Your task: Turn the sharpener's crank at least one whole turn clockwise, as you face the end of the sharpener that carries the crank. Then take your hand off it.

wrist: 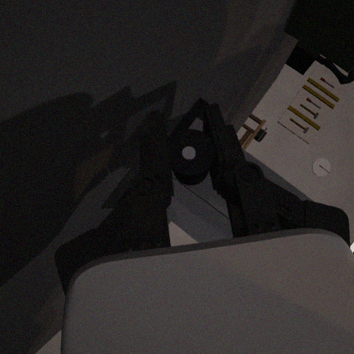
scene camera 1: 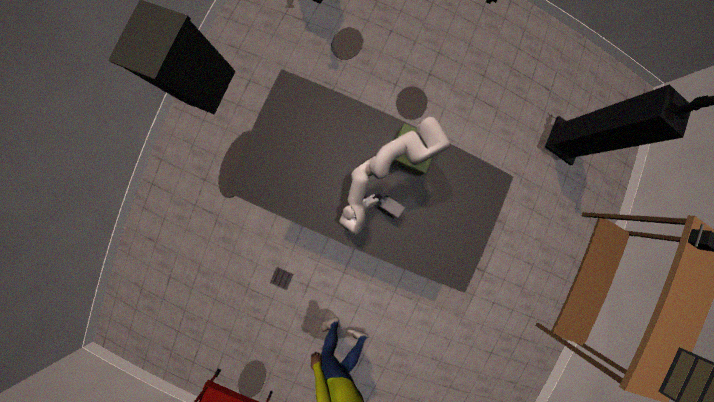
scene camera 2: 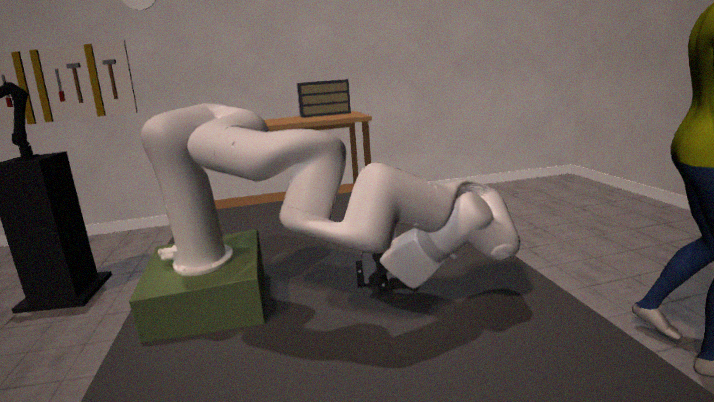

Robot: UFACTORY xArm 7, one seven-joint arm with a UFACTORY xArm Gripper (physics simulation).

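Where they show: gripper, fingertip midpoint: (scene camera 1: 379,196) (scene camera 2: 374,287); arm's base, origin of the base link: (scene camera 2: 204,260).
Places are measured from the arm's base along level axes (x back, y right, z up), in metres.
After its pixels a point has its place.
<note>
The sharpener (scene camera 1: 392,206) @[x -0.377, y -0.042, z 0.023 m] (wrist: 250,185) is a grey box low over the dark mat; in scene camera 2 it is hidden behind my gripper's housing. In the wrist view its dark round crank knob (wrist: 188,153) has a pale centre and lies between my fingers. The crank's arm is too dark to make out clearly. My gripper (scene camera 1: 380,198) @[x -0.354, y 0.038, z -0.090 m] (scene camera 2: 376,280) @[x -0.354, y 0.038, z -0.090 m] (wrist: 184,125) is partly open, its black fingers on either side of the knob at the sharpener's crank end. The fingers are not clamped on it; whether one touches it is too dark to tell.
My arm (scene camera 1: 358,187) @[x -0.384, y 0.190, z 0.196 m] (scene camera 2: 310,195) @[x -0.236, y 0.189, z 0.168 m] reaches from a green base block (scene camera 1: 424,166) @[x -0.069, y -0.106, z 0.010 m] (scene camera 2: 200,310) @[x -0.005, y 0.114, z -0.054 m] on the mat (scene camera 1: 300,150) @[x -0.326, y 0.635, z -0.104 m] (scene camera 2: 300,372) @[x -0.188, y 0.271, z -0.104 m]. A person (scene camera 1: 340,382) (scene camera 2: 700,135) stands off the mat. A black pedestal (scene camera 1: 615,127) (scene camera 2: 45,230) and a wooden bench (scene camera 1: 655,320) (scene camera 2: 360,118) stand farther away.
</note>
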